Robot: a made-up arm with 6 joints.
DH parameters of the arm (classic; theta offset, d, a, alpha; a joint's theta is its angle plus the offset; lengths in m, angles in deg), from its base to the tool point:
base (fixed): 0 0.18 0 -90
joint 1: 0 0.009 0.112 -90
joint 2: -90 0.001 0.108 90
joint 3: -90 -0.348 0.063 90
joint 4: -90 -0.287 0.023 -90
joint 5: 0 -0.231 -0.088 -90
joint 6: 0 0.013 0.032 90
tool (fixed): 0 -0.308 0 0
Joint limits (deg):
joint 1: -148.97..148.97
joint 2: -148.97..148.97
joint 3: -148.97..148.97
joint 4: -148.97..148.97
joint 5: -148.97..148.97
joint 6: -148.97..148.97
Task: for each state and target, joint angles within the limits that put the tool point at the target. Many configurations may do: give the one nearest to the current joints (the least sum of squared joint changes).
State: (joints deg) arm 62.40 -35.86 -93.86 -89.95 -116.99 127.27
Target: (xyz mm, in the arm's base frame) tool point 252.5 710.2 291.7
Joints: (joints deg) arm 60.93 -34.85 -52.73 -75.87 -135.71 122.37
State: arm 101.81 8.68 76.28 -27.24 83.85 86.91
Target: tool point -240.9 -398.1 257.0
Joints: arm 139.75 49.62 60.19 -11.82 103.15 44.90
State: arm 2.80 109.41 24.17 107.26 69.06 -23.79
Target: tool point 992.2 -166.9 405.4
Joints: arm -1.51 59.21 25.75 134.44 62.10 -42.48
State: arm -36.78 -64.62 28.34 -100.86 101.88 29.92
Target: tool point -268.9 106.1 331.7
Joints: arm -27.21 -53.17 24.87 -121.35 92.10 34.50
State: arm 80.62 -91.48 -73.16 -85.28 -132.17 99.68
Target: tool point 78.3 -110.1 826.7
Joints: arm 67.29 -114.95 -55.33 -76.57 -130.10 93.59
